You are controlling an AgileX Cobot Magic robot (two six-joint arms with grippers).
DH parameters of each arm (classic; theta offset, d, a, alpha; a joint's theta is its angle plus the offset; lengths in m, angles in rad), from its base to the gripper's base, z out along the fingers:
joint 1: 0 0.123 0 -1.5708
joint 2: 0.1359 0 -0.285 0
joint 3: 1.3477 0 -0.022 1.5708
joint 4: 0 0.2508 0 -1.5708
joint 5: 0 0 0.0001 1.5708
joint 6: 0 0.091 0 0
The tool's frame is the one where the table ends.
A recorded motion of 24 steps. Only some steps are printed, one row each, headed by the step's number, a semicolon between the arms.
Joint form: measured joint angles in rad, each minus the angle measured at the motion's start. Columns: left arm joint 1, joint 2, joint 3, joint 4, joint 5, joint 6; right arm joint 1, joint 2, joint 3, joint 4, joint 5, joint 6.
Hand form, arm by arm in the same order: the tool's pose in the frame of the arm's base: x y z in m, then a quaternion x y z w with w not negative. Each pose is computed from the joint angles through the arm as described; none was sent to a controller.
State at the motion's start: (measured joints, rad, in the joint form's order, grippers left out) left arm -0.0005 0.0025 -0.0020 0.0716 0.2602 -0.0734; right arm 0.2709 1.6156 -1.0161 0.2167 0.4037 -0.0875
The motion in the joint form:
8: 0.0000 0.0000 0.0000 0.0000 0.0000 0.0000; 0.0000 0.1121 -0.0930 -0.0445 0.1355 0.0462
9: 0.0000 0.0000 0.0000 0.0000 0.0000 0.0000; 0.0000 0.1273 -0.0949 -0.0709 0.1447 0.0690
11: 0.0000 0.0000 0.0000 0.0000 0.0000 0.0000; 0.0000 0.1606 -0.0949 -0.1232 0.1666 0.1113
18: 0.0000 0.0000 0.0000 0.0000 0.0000 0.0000; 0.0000 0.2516 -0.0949 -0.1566 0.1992 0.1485
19: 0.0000 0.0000 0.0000 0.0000 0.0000 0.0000; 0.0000 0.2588 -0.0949 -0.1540 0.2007 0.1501
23: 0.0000 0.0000 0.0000 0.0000 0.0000 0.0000; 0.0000 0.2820 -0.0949 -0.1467 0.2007 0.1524
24: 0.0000 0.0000 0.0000 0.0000 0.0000 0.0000; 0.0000 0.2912 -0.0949 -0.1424 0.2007 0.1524
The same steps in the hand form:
8: 0.0553 0.0017 0.1902 -0.00734 0.76546 0.00553 0.64341; 0.3385 0.1023 0.2084 -0.09024 0.96298 0.08888 0.23797
9: 0.0553 0.0017 0.1902 -0.00734 0.76546 0.00553 0.64341; 0.3395 0.1015 0.2030 -0.08886 0.96632 0.08088 0.22758
11: 0.0553 0.0017 0.1902 -0.00734 0.76546 0.00553 0.64341; 0.3406 0.0994 0.1901 -0.08745 0.97335 0.06331 0.20235
18: 0.0553 0.0017 0.1902 -0.00734 0.76546 0.00553 0.64341; 0.3427 0.0984 0.1566 -0.08173 0.98527 0.04483 0.14339
19: 0.0553 0.0017 0.1902 -0.00734 0.76546 0.00553 0.64341; 0.3428 0.0986 0.1540 -0.08000 0.98603 0.04504 0.13897
23: 0.0553 0.0017 0.1902 -0.00734 0.76546 0.00553 0.64341; 0.3433 0.0991 0.1457 -0.07609 0.98791 0.04544 0.12721
24: 0.0553 0.0017 0.1902 -0.00734 0.76546 0.00553 0.64341; 0.3434 0.0994 0.1424 -0.07445 0.98861 0.04597 0.12249

